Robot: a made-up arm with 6 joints. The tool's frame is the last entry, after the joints. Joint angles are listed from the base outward. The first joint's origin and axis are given. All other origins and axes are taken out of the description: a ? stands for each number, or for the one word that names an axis. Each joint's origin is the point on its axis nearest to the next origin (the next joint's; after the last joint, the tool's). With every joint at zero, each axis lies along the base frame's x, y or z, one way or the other. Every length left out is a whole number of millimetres.
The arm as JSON. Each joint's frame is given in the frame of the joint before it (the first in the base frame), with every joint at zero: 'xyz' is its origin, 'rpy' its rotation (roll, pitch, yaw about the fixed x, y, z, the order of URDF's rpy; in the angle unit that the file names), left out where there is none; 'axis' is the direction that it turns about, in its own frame. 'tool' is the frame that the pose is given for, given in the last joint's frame.
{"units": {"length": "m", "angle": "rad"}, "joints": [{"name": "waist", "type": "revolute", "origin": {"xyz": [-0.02, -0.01, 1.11]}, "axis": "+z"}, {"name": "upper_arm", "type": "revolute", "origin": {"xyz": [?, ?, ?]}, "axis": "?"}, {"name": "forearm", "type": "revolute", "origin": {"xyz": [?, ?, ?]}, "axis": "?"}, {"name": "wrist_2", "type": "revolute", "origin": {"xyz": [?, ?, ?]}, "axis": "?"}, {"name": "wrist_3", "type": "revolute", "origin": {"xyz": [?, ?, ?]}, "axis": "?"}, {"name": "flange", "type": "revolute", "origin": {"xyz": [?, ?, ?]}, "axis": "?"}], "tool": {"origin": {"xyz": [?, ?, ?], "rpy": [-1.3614, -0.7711, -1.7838]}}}
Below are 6 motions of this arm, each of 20 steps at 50 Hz.
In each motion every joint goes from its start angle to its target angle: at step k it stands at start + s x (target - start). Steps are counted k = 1, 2, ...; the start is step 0. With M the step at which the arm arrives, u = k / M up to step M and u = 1 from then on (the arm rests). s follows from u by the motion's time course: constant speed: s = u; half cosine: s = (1 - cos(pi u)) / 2; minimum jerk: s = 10 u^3 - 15 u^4 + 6 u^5.
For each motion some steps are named. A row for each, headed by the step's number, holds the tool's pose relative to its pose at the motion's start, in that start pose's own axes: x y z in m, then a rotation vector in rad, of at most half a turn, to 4 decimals.
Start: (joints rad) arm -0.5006 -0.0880 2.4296 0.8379 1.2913 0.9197
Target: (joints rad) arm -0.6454 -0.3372 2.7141 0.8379 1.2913 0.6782
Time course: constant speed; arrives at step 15
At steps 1, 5, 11, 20:
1: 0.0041 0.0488 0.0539 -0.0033 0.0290 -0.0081
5: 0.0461 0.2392 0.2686 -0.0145 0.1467 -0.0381
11: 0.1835 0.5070 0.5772 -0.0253 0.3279 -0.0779
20: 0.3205 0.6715 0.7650 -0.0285 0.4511 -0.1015

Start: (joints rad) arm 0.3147 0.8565 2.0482 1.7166 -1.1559 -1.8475
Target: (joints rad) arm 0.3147 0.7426 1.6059 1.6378 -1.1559 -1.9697
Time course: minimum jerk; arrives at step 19
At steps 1, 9, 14, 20:
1: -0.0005 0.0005 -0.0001 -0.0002 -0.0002 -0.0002
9: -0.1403 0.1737 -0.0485 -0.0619 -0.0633 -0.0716
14: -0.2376 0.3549 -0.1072 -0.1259 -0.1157 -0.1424
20: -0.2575 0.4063 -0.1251 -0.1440 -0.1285 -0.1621

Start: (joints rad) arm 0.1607 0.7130 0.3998 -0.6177 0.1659 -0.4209
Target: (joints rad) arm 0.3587 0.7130 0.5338 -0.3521 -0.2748 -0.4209
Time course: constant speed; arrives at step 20
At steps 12, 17, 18, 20:
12: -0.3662 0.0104 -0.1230 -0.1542 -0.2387 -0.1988
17: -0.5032 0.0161 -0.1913 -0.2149 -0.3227 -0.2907
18: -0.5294 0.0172 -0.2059 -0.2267 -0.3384 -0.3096
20: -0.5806 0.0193 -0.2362 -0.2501 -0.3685 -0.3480

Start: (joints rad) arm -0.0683 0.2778 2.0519 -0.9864 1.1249 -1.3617
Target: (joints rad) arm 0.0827 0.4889 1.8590 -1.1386 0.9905 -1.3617
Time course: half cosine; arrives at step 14
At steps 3, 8, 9, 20:
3: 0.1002 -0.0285 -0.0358 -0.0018 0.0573 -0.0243
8: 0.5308 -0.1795 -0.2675 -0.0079 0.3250 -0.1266
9: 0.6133 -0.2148 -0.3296 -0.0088 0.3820 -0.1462
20: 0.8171 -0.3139 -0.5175 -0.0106 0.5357 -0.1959

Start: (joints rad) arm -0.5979 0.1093 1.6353 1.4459 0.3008 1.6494
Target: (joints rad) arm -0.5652 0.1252 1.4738 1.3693 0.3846 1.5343
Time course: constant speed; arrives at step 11
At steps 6, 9, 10, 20:
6: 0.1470 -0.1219 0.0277 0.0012 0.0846 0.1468
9: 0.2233 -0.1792 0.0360 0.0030 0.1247 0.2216
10: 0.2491 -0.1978 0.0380 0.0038 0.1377 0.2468
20: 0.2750 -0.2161 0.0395 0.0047 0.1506 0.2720

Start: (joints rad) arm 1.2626 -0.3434 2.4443 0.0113 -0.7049 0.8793
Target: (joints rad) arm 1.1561 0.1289 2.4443 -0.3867 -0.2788 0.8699
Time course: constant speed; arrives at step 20
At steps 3, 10, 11, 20:
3: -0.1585 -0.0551 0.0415 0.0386 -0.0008 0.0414
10: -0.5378 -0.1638 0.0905 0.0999 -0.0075 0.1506
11: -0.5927 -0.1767 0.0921 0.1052 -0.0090 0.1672
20: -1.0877 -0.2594 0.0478 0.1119 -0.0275 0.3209

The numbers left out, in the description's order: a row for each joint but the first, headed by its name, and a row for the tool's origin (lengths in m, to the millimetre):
upper_arm: xyz 0.2 0.0 0.0, axis +y
forearm: xyz 0.03 0.0 1.0, axis -y
wrist_2: xyz 1.65 0.0 0.16, axis -x
wrist_3: xyz 0.0 0.03 -0.02, axis -y
flange: xyz 0.34 0.0 -0.03, axis -x
tool: xyz 0.0 -0.02 0.02

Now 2 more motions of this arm.
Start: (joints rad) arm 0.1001 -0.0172 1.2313 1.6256 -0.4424 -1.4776
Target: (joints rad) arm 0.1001 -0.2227 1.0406 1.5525 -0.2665 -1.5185
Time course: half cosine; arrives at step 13
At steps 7, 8, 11, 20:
7: 0.0869 -0.0822 -0.0149 0.0590 -0.0654 0.0778
8: 0.1055 -0.0989 -0.0199 0.0715 -0.0789 0.0941
11: 0.1480 -0.1359 -0.0334 0.1000 -0.1092 0.1313
20: 0.1572 -0.1437 -0.0367 0.1062 -0.1158 0.1394

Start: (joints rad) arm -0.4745 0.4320 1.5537 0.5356 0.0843 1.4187
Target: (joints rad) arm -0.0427 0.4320 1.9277 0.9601 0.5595 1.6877
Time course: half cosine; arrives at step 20
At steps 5, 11, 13, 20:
5: 0.1353 0.0844 0.0130 -0.0763 0.0954 -0.0627
11: 0.4759 0.3691 -0.0269 -0.3393 0.3220 -0.2490
13: 0.5689 0.4741 -0.0648 -0.4397 0.3792 -0.3141
20: 0.7031 0.6675 -0.1607 -0.6315 0.4548 -0.4353

